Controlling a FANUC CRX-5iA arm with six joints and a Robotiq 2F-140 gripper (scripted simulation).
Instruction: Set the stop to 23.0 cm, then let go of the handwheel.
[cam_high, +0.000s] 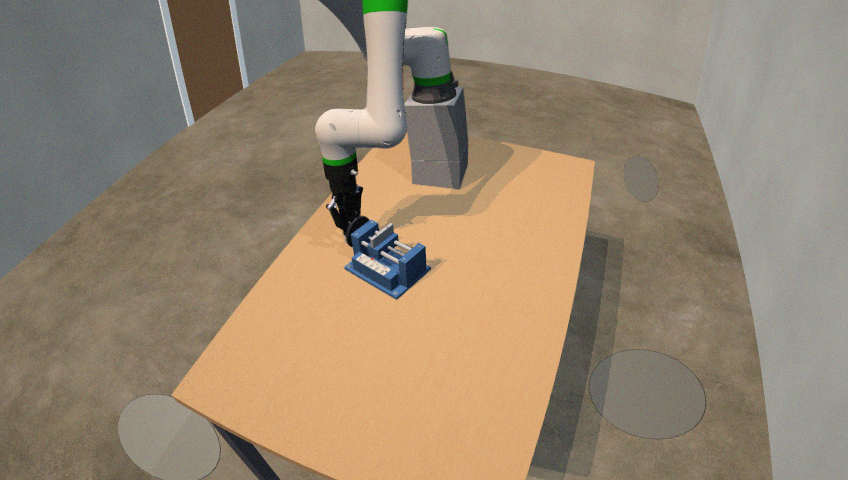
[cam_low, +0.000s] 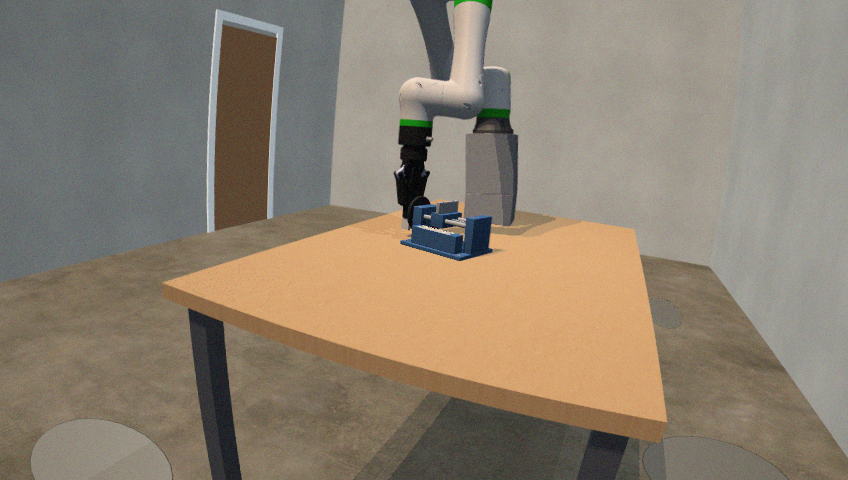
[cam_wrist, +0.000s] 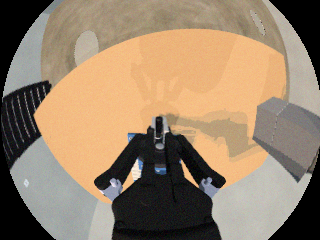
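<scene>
The grey stop plate lies 120 mm to the left of my hand, 50 mm ahead of it and 30 mm above it. From my hand the other things lie so: black handwheel (20 mm to the left, 10 mm below).
</scene>
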